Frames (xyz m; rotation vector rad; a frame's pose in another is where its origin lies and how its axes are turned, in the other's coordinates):
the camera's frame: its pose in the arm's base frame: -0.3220 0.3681 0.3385 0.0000 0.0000 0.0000
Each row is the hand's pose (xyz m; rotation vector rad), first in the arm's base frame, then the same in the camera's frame.
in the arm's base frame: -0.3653 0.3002 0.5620 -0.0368 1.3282 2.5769
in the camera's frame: -0.0433 -0.0679 0.2235 -0.0368 1.3282 2.5769
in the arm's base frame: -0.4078 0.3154 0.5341 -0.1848 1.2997 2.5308
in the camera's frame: -0.0858 -0.0527 0.1956 -0.1848 1.2997 2.5308
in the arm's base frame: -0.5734 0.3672 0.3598 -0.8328 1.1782 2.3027
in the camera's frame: -0.2514 -0.0009 0.0213 -0.8328 1.1782 2.3027
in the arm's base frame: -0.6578 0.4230 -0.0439 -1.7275 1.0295 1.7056
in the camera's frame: -0.3358 0.0549 -0.3824 -1.7275 1.0295 1.7056
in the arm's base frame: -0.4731 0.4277 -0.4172 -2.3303 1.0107 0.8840
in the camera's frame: -0.1511 0.0596 -0.7557 -2.3303 1.0107 0.8840
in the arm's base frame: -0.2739 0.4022 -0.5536 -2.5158 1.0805 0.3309
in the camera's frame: 0.0481 0.0341 -0.8921 -2.5158 1.0805 0.3309
